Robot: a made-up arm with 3 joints. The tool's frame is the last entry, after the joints. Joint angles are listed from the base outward.
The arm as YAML. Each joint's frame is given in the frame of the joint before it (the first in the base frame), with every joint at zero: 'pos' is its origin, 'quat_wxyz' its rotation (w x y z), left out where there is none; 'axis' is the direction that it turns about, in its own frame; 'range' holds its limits. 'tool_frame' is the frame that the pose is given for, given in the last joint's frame.
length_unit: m
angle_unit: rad
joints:
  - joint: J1
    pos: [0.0, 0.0, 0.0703]
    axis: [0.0, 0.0, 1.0]
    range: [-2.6, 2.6]
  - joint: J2
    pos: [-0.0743, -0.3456, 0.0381]
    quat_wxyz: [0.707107, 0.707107, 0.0, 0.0]
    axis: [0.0, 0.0, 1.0]
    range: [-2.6, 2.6]
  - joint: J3
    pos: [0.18, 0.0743, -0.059]
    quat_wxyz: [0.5, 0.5, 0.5, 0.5]
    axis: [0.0, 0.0, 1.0]
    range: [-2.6, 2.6]
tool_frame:
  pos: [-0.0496, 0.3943, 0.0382]
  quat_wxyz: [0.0, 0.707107, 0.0, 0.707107]
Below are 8 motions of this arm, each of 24 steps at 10 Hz.
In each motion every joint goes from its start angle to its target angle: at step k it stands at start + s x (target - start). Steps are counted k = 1, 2, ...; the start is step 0. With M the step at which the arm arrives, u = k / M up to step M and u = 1 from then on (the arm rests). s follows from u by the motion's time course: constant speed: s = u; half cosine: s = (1 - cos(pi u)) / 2; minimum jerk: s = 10 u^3 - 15 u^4 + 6 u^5.
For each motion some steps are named. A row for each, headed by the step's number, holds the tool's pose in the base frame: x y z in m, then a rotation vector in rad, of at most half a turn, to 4 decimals.
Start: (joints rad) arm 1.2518 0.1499 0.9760
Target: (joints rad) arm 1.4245 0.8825 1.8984
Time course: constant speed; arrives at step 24
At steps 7, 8, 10, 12, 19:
7: 0.4168 0.1360 -0.1085 1.2787 0.5412 1.3325
8: 0.4033 0.1501 -0.1013 1.3272 0.5512 1.3513
10: 0.3751 0.1767 -0.0846 1.4232 0.5735 1.3903
12: 0.3455 0.2007 -0.0649 1.5178 0.5991 1.4314
19: 0.2346 0.2565 0.0231 1.8341 0.7163 1.5918

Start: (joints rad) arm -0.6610 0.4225 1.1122
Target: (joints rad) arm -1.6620 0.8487 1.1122
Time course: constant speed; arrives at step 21
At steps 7, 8, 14, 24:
7: -0.2017 -0.4544 -0.0293 0.7171 -0.9694 -0.5602
8: -0.2217 -0.4467 -0.0223 0.6836 -1.0023 -0.5896
14: -0.3355 -0.3789 0.0210 0.4581 -1.1773 -0.7620
24: -0.4419 -0.2568 0.0731 0.1481 -1.3257 -0.9536

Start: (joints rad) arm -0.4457 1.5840 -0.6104
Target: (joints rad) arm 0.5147 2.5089 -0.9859
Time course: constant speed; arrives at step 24
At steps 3, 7, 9, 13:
3: -0.5575 -0.4757 0.2893 -0.7617 -1.5609 -0.7969
7: -0.5161 -0.5380 0.2350 -0.6490 -1.7341 -0.7789
9: -0.4890 -0.5689 0.2044 -0.5795 -1.8141 -0.7782
13: -0.4207 -0.6265 0.1376 -0.4151 -1.9559 -0.7929

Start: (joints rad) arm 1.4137 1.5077 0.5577
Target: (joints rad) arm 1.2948 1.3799 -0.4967
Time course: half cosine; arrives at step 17
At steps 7, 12, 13, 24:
7: 0.6514 -0.1400 0.3206 1.1209 -1.1269 1.2246
12: 0.6136 -0.3388 0.3464 0.6928 -1.2986 0.8836
13: 0.5989 -0.3670 0.3521 0.6248 -1.3197 0.8305
24: 0.5646 -0.4172 0.3641 0.4938 -1.3558 0.7290

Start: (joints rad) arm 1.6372 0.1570 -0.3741
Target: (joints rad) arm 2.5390 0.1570 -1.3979
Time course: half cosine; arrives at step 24
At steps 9, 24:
9: 0.5531 0.3010 0.4261 -0.3148 -0.7497 1.7716
24: 0.1707 0.3721 0.5911 -0.3576 -1.6947 1.9191

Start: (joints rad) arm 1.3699 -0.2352 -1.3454
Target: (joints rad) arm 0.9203 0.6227 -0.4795
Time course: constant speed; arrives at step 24
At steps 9, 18, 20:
9: 0.5386 -0.0908 0.5103 -0.8392 -0.6756 1.0461
18: 0.5390 -0.3086 0.4603 -0.4158 -0.7002 0.8353
20: 0.5317 -0.3483 0.4436 -0.3247 -0.7189 0.7954

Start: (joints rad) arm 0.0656 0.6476 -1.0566
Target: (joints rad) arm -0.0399 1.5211 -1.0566
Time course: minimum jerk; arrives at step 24
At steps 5, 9, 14, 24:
5: -0.1314 -0.5324 0.5494 -0.9901 -0.6645 -0.3197
9: -0.2224 -0.5322 0.5258 -0.9675 -0.8184 -0.4364
14: -0.3698 -0.5225 0.4489 -0.9199 -1.0959 -0.6431
24: -0.4767 -0.5051 0.3459 -0.8673 -1.3527 -0.8280

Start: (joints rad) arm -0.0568 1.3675 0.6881
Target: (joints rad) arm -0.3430 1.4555 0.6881
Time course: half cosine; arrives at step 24
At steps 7, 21, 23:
7: 0.1127 -0.5760 0.2832 0.4952 -1.3505 0.3826
21: -0.0270 -0.5827 0.2997 0.3201 -1.4485 0.2300
23: -0.0332 -0.5822 0.3004 0.3120 -1.4523 0.2234

